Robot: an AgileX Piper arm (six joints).
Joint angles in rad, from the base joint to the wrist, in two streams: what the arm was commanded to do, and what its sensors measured. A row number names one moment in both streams.
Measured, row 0:
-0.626 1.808 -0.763 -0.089 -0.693 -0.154
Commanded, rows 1 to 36:
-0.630 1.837 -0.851 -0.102 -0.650 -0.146
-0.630 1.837 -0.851 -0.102 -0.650 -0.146
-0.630 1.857 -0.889 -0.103 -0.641 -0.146
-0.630 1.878 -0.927 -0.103 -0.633 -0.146
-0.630 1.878 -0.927 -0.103 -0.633 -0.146
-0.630 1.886 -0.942 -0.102 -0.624 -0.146
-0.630 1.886 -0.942 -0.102 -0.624 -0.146
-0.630 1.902 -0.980 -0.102 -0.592 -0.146
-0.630 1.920 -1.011 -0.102 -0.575 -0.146
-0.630 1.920 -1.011 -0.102 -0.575 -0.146
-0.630 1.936 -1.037 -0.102 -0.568 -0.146
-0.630 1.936 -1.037 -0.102 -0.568 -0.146
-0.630 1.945 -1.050 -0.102 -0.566 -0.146
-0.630 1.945 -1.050 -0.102 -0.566 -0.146
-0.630 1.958 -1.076 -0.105 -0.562 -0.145
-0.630 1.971 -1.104 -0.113 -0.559 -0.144
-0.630 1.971 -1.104 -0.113 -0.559 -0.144
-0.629 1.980 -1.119 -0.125 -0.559 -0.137
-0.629 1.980 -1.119 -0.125 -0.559 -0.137
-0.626 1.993 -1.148 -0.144 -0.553 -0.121
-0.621 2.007 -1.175 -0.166 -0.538 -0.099
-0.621 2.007 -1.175 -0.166 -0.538 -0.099
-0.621 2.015 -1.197 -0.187 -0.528 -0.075
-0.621 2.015 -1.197 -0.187 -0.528 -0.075
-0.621 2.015 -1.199 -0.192 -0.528 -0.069
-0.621 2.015 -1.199 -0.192 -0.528 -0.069
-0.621 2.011 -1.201 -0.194 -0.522 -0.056
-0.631 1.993 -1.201 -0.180 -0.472 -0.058
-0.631 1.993 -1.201 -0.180 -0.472 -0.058
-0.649 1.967 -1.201 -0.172 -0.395 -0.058
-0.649 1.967 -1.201 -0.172 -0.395 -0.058
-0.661 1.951 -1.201 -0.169 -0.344 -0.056
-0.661 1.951 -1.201 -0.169 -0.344 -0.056
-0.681 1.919 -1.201 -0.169 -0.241 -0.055
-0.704 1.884 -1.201 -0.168 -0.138 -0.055
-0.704 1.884 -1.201 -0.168 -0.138 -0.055
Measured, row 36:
-0.674 1.939 -1.190 -0.155 -0.260 -0.059
